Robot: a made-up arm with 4 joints. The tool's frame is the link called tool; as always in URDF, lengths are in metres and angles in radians. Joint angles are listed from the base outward.
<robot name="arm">
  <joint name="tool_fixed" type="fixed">
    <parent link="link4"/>
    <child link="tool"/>
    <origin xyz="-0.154 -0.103 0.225" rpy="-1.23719 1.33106 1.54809"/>
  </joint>
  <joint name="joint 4" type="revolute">
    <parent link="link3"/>
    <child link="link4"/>
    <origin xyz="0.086 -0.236 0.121"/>
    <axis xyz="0 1 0"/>
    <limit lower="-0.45" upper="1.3"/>
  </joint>
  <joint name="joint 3" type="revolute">
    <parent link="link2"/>
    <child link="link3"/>
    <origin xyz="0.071 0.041 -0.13"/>
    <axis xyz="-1 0 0"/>
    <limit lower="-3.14" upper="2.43"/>
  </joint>
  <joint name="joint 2" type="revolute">
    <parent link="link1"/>
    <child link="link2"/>
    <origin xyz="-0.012 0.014 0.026"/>
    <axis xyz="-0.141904 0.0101 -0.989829"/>
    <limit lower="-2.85" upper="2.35"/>
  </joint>
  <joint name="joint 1" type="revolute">
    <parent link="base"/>
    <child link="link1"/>
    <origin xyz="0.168 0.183 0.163"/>
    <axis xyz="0 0 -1"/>
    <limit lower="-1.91" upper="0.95"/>
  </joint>
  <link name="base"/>
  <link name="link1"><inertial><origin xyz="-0.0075 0.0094 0.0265"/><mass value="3.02"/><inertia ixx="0.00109" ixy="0" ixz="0" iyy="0.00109" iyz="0" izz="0.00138"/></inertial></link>
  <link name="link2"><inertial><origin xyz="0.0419 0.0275 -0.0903"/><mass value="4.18"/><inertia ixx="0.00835" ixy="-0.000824" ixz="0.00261" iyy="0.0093" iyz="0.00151" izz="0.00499"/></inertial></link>
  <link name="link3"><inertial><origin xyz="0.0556 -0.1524 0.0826"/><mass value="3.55"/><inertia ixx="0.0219" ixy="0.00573" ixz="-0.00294" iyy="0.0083" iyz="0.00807" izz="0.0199"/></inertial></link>
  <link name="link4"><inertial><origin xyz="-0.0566 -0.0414 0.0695"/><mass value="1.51"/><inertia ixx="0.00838" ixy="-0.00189" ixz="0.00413" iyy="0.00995" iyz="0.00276" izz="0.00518"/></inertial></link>
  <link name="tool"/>
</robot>
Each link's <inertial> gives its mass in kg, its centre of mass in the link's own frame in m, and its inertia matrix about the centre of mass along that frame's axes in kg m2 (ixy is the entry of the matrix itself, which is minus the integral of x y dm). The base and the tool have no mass. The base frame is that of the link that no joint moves.
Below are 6 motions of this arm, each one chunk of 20 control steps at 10 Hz.
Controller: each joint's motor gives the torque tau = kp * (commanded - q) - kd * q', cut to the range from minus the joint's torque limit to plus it. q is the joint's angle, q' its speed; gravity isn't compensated. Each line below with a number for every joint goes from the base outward.
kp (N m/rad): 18 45 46 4.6
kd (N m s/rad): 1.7 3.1 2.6 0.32
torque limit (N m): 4 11 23 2.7
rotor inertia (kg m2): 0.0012 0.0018 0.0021 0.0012
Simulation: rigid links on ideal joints. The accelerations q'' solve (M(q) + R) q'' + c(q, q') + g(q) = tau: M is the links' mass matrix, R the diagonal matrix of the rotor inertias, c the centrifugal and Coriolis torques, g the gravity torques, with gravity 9.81 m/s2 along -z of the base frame. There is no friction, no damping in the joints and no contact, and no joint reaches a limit. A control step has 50 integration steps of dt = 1/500 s. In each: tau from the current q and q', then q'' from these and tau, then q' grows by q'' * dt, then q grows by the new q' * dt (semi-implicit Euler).
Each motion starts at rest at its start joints. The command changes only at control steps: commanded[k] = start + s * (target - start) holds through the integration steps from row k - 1 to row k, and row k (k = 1, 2, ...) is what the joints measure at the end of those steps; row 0 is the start. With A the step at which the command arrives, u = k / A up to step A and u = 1 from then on. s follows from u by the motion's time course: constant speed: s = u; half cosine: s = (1 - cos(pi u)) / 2; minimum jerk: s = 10 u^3 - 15 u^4 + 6 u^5; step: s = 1 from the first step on.
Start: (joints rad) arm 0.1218 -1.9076 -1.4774 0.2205
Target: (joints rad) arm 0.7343 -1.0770 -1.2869 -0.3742
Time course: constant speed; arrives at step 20
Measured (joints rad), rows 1 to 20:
1: 0.1392 -1.8521 -1.5538 0.2263
2: 0.1433 -1.8113 -1.5810 0.1144
3: 0.1574 -1.7743 -1.5699 0.0774
4: 0.1941 -1.7314 -1.5507 0.0849
5: 0.2446 -1.6828 -1.5327 0.0741
6: 0.2973 -1.6328 -1.5187 0.0405
7: 0.3427 -1.5859 -1.5085 0.0021
8: 0.3772 -1.5437 -1.5010 -0.0312
9: 0.4026 -1.5051 -1.4956 -0.0602
10: 0.4238 -1.4681 -1.4906 -0.0881
11: 0.4460 -1.4303 -1.4847 -0.1163
12: 0.4722 -1.3909 -1.4771 -0.1447
13: 0.5030 -1.3497 -1.4681 -0.1733
14: 0.5367 -1.3074 -1.4584 -0.2023
15: 0.5711 -1.2651 -1.4489 -0.2320
16: 0.6042 -1.2234 -1.4402 -0.2626
17: 0.6354 -1.1827 -1.4323 -0.2936
18: 0.6651 -1.1426 -1.4247 -0.3246
19: 0.6942 -1.1027 -1.4171 -0.3555
20: 0.7236 -1.0627 -1.4093 -0.3864

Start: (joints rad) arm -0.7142 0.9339 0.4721 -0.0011
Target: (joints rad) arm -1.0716 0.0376 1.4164 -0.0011
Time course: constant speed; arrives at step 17
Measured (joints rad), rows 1 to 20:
1: -0.7205 0.8790 0.4417 -0.0964
2: -0.7333 0.8255 0.4381 -0.2245
3: -0.7460 0.7770 0.4912 -0.2663
4: -0.7735 0.7228 0.5747 -0.2270
5: -0.8102 0.6654 0.6657 -0.1678
6: -0.8418 0.6117 0.7518 -0.1291
7: -0.8648 0.5625 0.8267 -0.1146
8: -0.8821 0.5152 0.8929 -0.1120
9: -0.8977 0.4681 0.9571 -0.1094
10: -0.9146 0.4202 1.0244 -0.1007
11: -0.9336 0.3715 1.0956 -0.0861
12: -0.9543 0.3223 1.1690 -0.0689
13: -0.9756 0.2731 1.2424 -0.0525
14: -0.9968 0.2241 1.3144 -0.0385
15: -1.0175 0.1752 1.3848 -0.0263
16: -1.0378 0.1264 1.4542 -0.0148
17: -1.0579 0.0775 1.5232 -0.0033
18: -1.0963 0.0552 1.5638 0.0145
19: -1.1193 0.0465 1.5678 0.0077
20: -1.1182 0.0481 1.5523 -0.0121

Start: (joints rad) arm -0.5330 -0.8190 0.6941 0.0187
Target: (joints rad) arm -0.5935 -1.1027 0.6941 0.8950
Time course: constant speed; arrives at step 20
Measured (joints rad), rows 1 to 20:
1: -0.5596 -0.8272 0.6362 -0.0233
2: -0.5517 -0.8330 0.5696 -0.0846
3: -0.5269 -0.8357 0.5385 -0.0896
4: -0.5158 -0.8454 0.5385 -0.0426
5: -0.5255 -0.8631 0.5520 0.0315
6: -0.5449 -0.8834 0.5659 0.1087
7: -0.5606 -0.9013 0.5742 0.1762
8: -0.5673 -0.9155 0.5756 0.2330
9: -0.5672 -0.9275 0.5723 0.2840
10: -0.5647 -0.9391 0.5679 0.3345
11: -0.5635 -0.9515 0.5650 0.3875
12: -0.5652 -0.9650 0.5645 0.4436
13: -0.5691 -0.9792 0.5656 0.5020
14: -0.5740 -0.9937 0.5670 0.5612
15: -0.5786 -1.0080 0.5679 0.6203
16: -0.5822 -1.0219 0.5681 0.6787
17: -0.5850 -1.0355 0.5676 0.7369
18: -0.5874 -1.0489 0.5668 0.7951
19: -0.5899 -1.0625 0.5662 0.8535
20: -0.5926 -1.0762 0.5657 0.9120

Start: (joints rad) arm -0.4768 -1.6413 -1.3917 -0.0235
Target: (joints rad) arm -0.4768 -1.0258 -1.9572 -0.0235
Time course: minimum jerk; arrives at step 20
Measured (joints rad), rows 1 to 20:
1: -0.4544 -1.6069 -1.4745 0.0070
2: -0.4623 -1.5983 -1.5155 -0.0763
3: -0.4845 -1.5975 -1.5239 -0.0811
4: -0.4964 -1.5859 -1.5330 -0.0404
5: -0.4951 -1.5594 -1.5512 -0.0212
6: -0.4865 -1.5209 -1.5775 -0.0243
7: -0.4767 -1.4747 -1.6093 -0.0276
8: -0.4701 -1.4238 -1.6459 -0.0229
9: -0.4677 -1.3699 -1.6870 -0.0144
10: -0.4688 -1.3145 -1.7311 -0.0067
11: -0.4717 -1.2590 -1.7757 0.0001
12: -0.4745 -1.2050 -1.8182 0.0069
13: -0.4762 -1.1541 -1.8567 0.0141
14: -0.4763 -1.1082 -1.8900 0.0210
15: -0.4755 -1.0692 -1.9173 0.0272
16: -0.4745 -1.0383 -1.9382 0.0325
17: -0.4739 -1.0163 -1.9527 0.0367
18: -0.4740 -1.0028 -1.9613 0.0396
19: -0.4746 -0.9965 -1.9650 0.0416
20: -0.4753 -0.9947 -1.9657 0.0429

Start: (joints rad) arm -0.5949 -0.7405 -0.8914 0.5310
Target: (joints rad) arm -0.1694 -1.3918 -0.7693 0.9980
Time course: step
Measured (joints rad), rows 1 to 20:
1: -0.1455 -1.1568 -0.9424 0.7544
2: -0.1066 -1.2935 -0.9756 0.9408
3: -0.1745 -1.3626 -0.9782 1.0351
4: -0.2424 -1.3977 -0.9822 1.0822
5: -0.2762 -1.4083 -0.9905 1.0943
6: -0.2725 -1.4022 -0.9920 1.0808
7: -0.2409 -1.3867 -0.9844 1.0537
8: -0.1966 -1.3678 -0.9742 1.0223
9: -0.1552 -1.3512 -0.9677 0.9934
10: -0.1278 -1.3412 -0.9659 0.9738
11: -0.1192 -1.3394 -0.9671 0.9677
12: -0.1270 -1.3444 -0.9695 0.9748
13: -0.1450 -1.3530 -0.9725 0.9897
14: -0.1655 -1.3617 -0.9754 1.0057
15: -0.1821 -1.3680 -0.9776 1.0174
16: -0.1910 -1.3708 -0.9785 1.0227
17: -0.1915 -1.3701 -0.9780 1.0218
18: -0.1856 -1.3670 -0.9766 1.0167
19: -0.1765 -1.3629 -0.9749 1.0097
20: -0.1676 -1.3593 -0.9736 1.0032

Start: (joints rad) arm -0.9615 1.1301 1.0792 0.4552
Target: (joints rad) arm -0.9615 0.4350 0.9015 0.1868
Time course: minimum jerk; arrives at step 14
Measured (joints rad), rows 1 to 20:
1: -0.9440 1.1252 1.1071 0.4221
2: -0.9525 1.1064 1.1331 0.4174
3: -0.9648 1.0734 1.1405 0.4106
4: -0.9703 1.0257 1.1266 0.3893
5: -0.9691 0.9627 1.0975 0.3568
6: -0.9658 0.8854 1.0618 0.3173
7: -0.9644 0.7980 1.0258 0.2729
8: -0.9659 0.7072 0.9923 0.2265
9: -0.9688 0.6212 0.9619 0.1824
10: -0.9708 0.5476 0.9348 0.1442
11: -0.9706 0.4915 0.9121 0.1146
12: -0.9687 0.4553 0.8954 0.0949
13: -0.9660 0.4375 0.8858 0.0851
14: -0.9634 0.4326 0.8821 0.0837
15: -0.9616 0.4320 0.8815 0.0869
16: -0.9609 0.4319 0.8819 0.0896
17: -0.9612 0.4316 0.8826 0.0905
18: -0.9616 0.4314 0.8831 0.0904
19: -0.9618 0.4314 0.8832 0.0901
20: -0.9617 0.4314 0.8830 0.0900

